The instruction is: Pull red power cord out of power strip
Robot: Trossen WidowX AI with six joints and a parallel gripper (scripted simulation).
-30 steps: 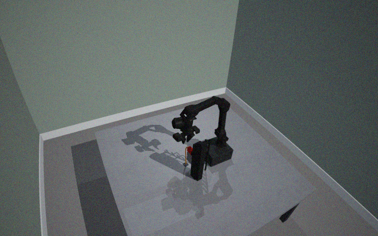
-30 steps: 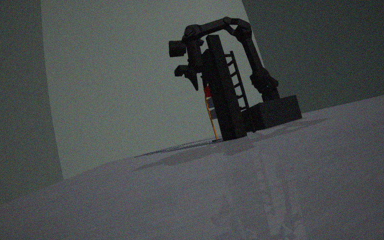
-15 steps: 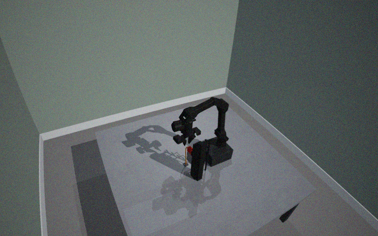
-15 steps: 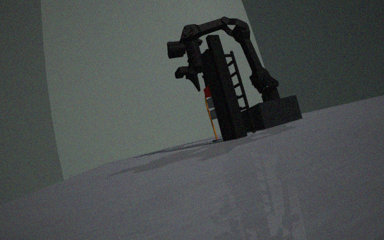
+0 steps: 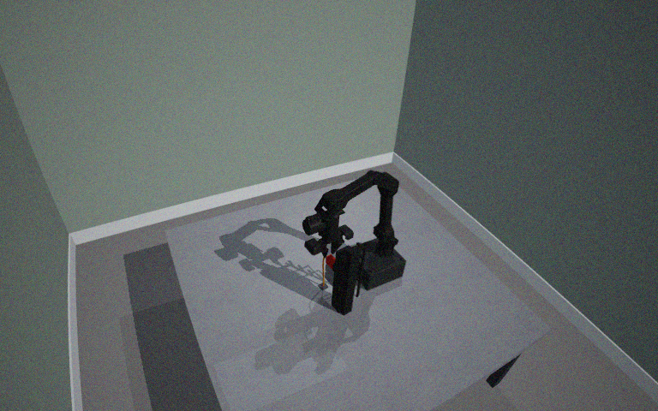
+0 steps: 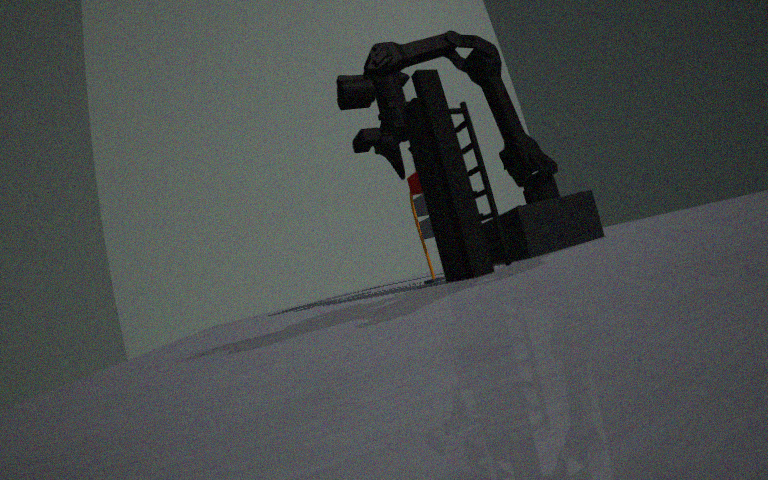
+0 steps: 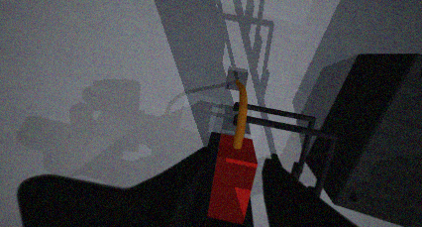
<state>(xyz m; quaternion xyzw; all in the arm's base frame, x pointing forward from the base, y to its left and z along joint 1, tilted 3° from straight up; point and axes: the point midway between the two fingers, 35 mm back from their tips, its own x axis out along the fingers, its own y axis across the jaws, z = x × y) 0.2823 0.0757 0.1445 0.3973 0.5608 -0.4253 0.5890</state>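
The red plug lies 4 cm to the left of my gripper tip, 2 cm behind it and 1 cm below it. From my gripper tip the other things lie so: grey block 20 cm below, 2 cm to the right, 1 cm ahead.
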